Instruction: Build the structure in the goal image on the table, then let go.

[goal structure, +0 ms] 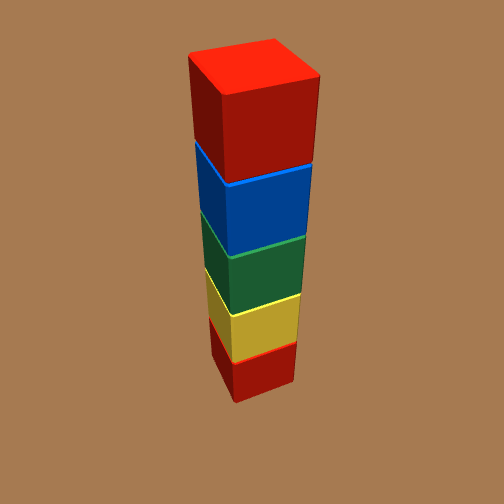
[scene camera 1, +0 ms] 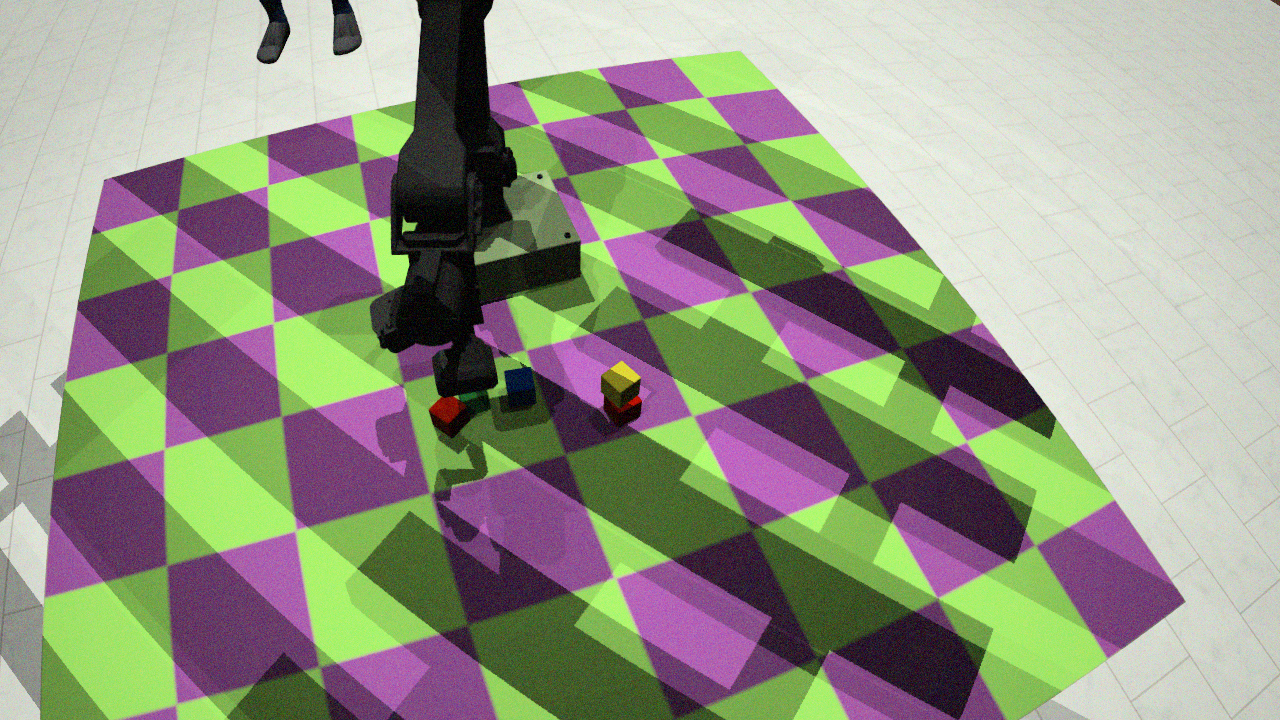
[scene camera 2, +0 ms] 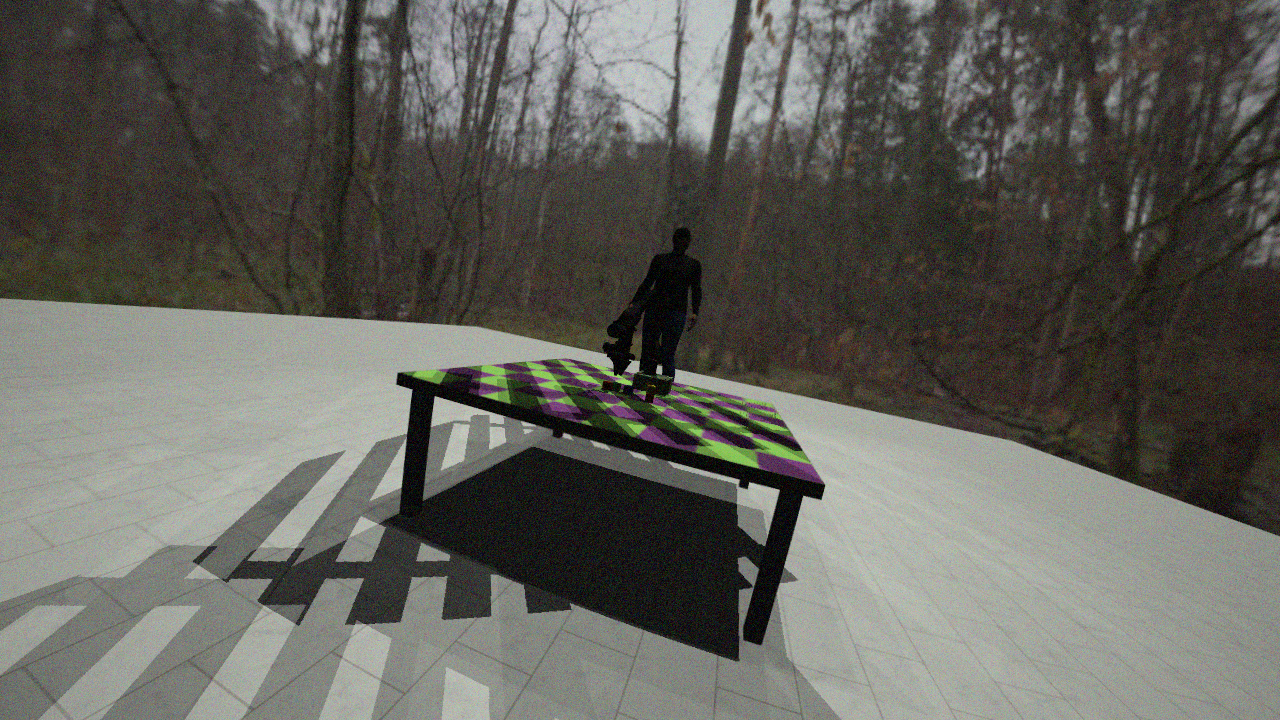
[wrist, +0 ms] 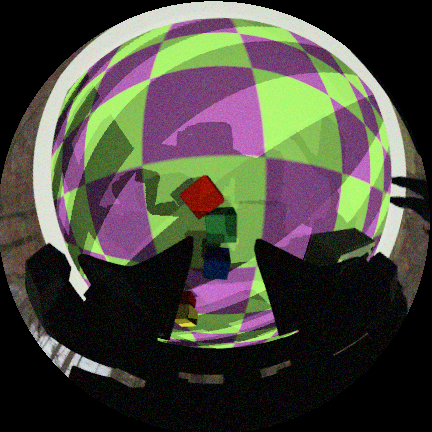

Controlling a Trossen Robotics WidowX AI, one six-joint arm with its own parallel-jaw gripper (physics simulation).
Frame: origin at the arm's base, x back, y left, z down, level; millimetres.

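Seen in the pictures: gripper, fingertip midpoint: (scene camera 2: 617, 375) (wrist: 224, 242); arm's base at its link origin: (scene camera 1: 484, 210) (scene camera 2: 649, 373).
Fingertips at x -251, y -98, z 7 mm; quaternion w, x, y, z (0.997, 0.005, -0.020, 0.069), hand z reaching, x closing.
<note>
Pixels of each thing's middle, then the offset from my fingertips to it. Level surfaces: height alone.
- green cube at the middle of its body: (wrist: 220, 223) (scene camera 1: 473, 395) (scene camera 2: 616, 386) dx -2, dy +3, dz +49 mm
- blue cube at the middle of its body: (scene camera 1: 520, 387) (wrist: 215, 262) (scene camera 2: 628, 390) dx -13, dy +60, dz +49 mm
- yellow cube at the middle of its body: (scene camera 1: 620, 384) (wrist: 184, 315) (scene camera 2: 651, 389) dx -75, dy +163, dz +17 mm
- second red cube at the middle of its body: (scene camera 1: 622, 404) (wrist: 184, 301) dx -82, dy +164, dz +49 mm
- purple checkered table at its surface level: dz +66 mm
A red cube (scene camera 1: 449, 415) (wrist: 202, 196) sits turned at an angle on the table, close to a green cube (scene camera 1: 474, 400) (wrist: 220, 226). The green cube is partly hidden by the gripper in scene camera 1. A blue cube (scene camera 1: 519, 387) (wrist: 216, 263) stands a little apart from the green one. Farther right in scene camera 1, a yellow cube (scene camera 1: 620, 383) (wrist: 186, 316) rests on a second red cube (scene camera 1: 623, 410) (wrist: 188, 299). My gripper (wrist: 224, 242) is open and empty above the table near the green and blue cubes; its fingertips are hidden in scene camera 1.
The arm's base plate (scene camera 1: 541, 255) (wrist: 340, 245) lies behind the cubes on the green and purple checkered table (scene camera 1: 223, 573) (scene camera 2: 716, 452). Broad shadows cross the tabletop. A person (scene camera 2: 675, 286) stands behind the table.
</note>
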